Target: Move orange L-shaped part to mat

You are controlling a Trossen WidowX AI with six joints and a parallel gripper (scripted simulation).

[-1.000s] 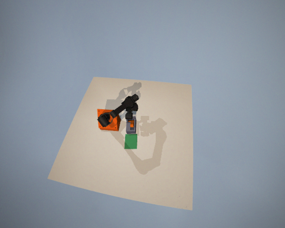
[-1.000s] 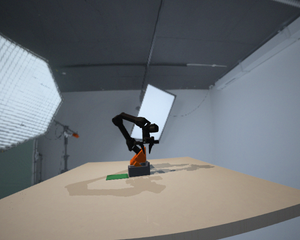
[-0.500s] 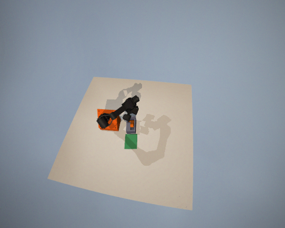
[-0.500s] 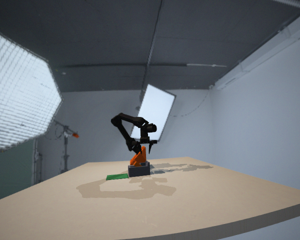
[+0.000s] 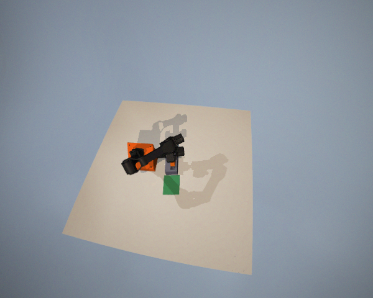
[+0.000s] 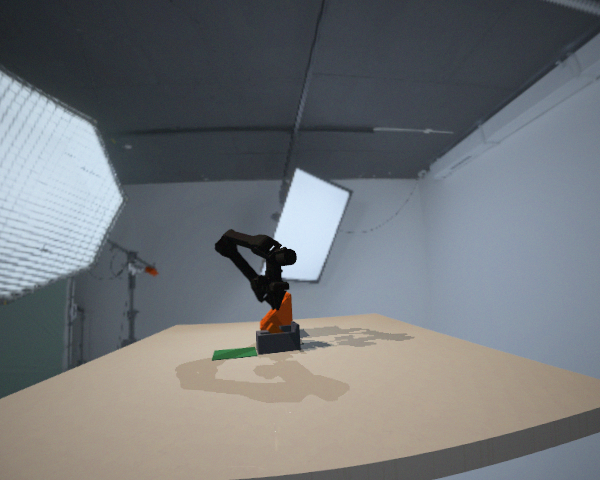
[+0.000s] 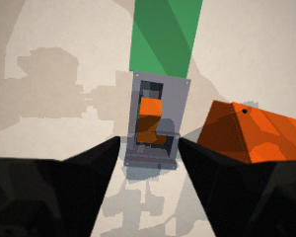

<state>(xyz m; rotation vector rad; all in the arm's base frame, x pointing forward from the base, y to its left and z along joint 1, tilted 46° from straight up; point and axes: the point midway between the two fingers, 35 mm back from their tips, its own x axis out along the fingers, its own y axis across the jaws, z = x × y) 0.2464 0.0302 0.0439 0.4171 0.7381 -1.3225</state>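
Now: the orange L-shaped part 100 mm below my gripper tip, 30 mm to the left of it and 20 mm behind it. Round my gripper tip: green mat 160 mm below, 150 mm to the right, 10 mm ahead.
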